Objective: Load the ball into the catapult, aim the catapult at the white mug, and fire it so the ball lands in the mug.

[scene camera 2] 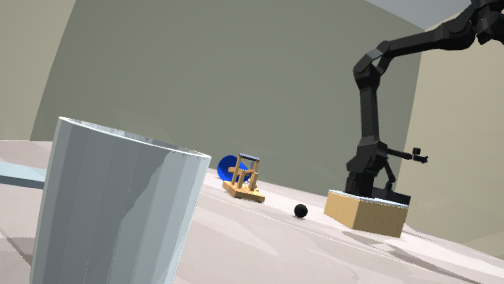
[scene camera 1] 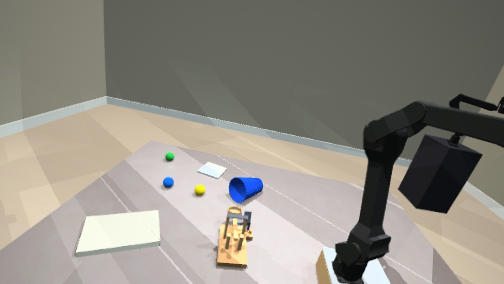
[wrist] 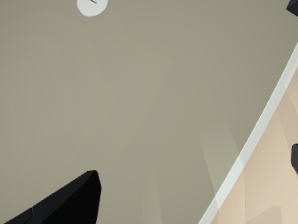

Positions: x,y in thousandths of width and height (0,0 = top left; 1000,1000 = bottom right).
A white mug (scene camera 2: 223,702): 0.13 m from the lens.
